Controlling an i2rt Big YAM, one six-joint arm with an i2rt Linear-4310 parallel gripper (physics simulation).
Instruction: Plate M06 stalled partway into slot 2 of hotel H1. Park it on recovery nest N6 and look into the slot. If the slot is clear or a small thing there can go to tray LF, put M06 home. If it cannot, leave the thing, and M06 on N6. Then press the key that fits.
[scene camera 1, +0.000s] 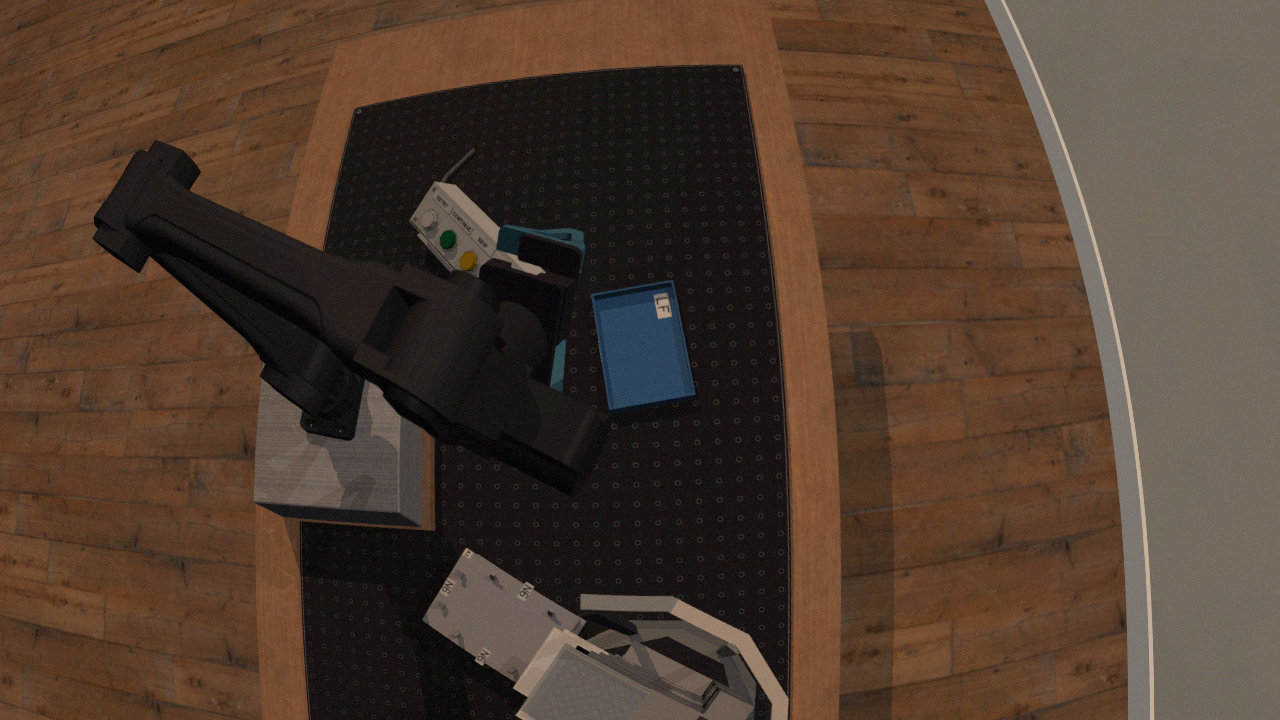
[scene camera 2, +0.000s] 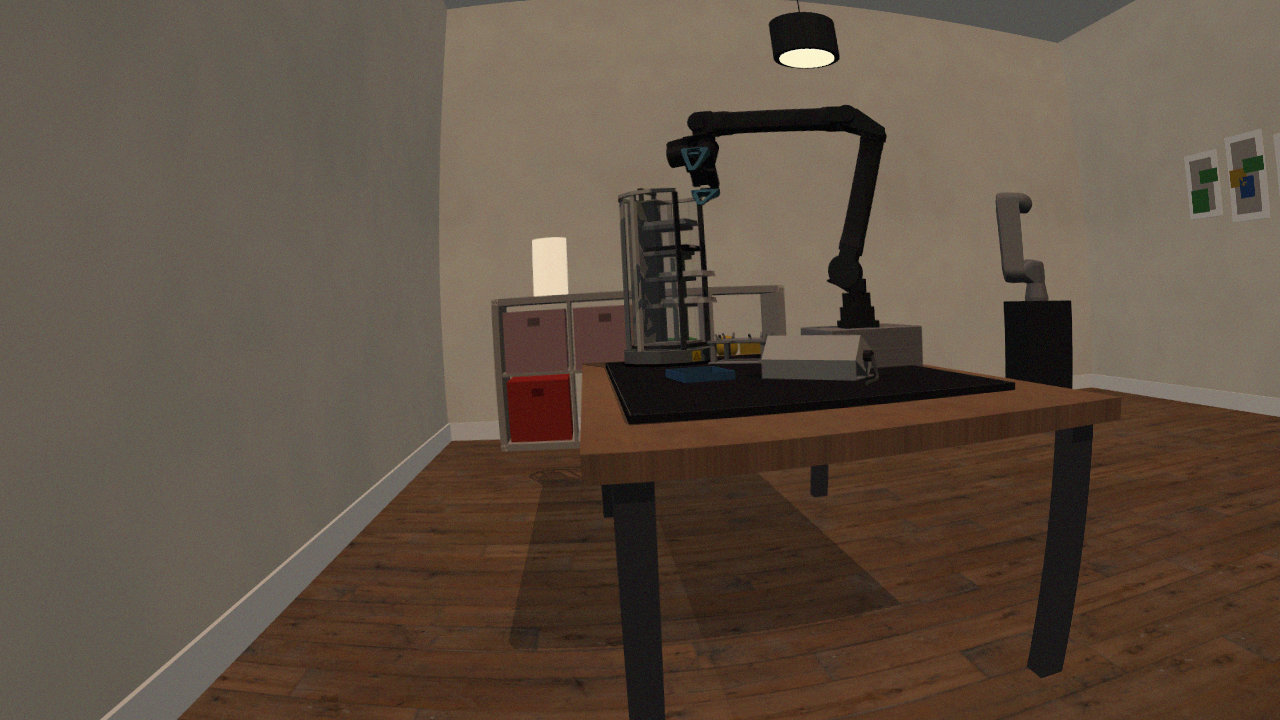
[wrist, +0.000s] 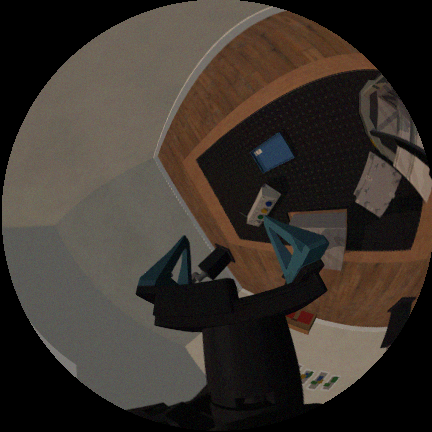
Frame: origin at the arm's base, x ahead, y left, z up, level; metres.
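Seen in the pictures: gripper, fingertip midpoint: (scene camera 1: 566, 286) (scene camera 2: 696, 187) (wrist: 224, 229); arm's base, link origin: (scene camera 1: 335, 393) (scene camera 2: 858, 327).
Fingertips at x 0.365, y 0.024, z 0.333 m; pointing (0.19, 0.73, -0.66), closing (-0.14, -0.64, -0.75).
Observation:
Offsets run from my fingertips to a thing's top centre. "pt": to the spot under its first point.
My gripper (scene camera 1: 565, 300) (scene camera 2: 700, 176) (wrist: 224, 229) is open and empty, high above the table between the key box and tray LF as seen from above. Hotel H1 (scene camera 1: 675, 604) (scene camera 2: 666, 356) (wrist: 366, 102) is an open tower with several stacked plates; two pale ones stick out at its side. Which is M06, and what lies in slot 2, I cannot tell. Nest N6 @[0.103 m back, 0.274 m right, 0.345 m down] (scene camera 1: 501, 608) (wrist: 377, 185) is a grey plate with no plate on it. Tray LF @[0.018 m ahead, 0.112 m left, 0.403 m down] (scene camera 1: 644, 349) (scene camera 2: 699, 374) (wrist: 274, 154) is blue and looks empty. The key box @[0.221 m back, 0.218 m left, 0.337 m down] (scene camera 2: 814, 358) (wrist: 255, 212) has green @[0.255 m back, 0.217 m left, 0.346 m down] (scene camera 1: 448, 239), yellow @[0.216 m back, 0.185 m left, 0.346 m down] (scene camera 1: 468, 260) and blue @[0.177 m back, 0.154 m left, 0.346 m down] (wrist: 269, 204) keys.
The arm stands on a grey block (scene camera 1: 335, 479) (scene camera 2: 895, 344) at the table's edge. The arm covers part of the key box in the overhead view. A cable @[pt 0.297 m back, 0.379 m left, 0.415 m down] (scene camera 1: 459, 164) leaves the box. The hotel's tall posts stand close beside nest N6. A shelf unit (scene camera 2: 498, 376) stands behind the table.

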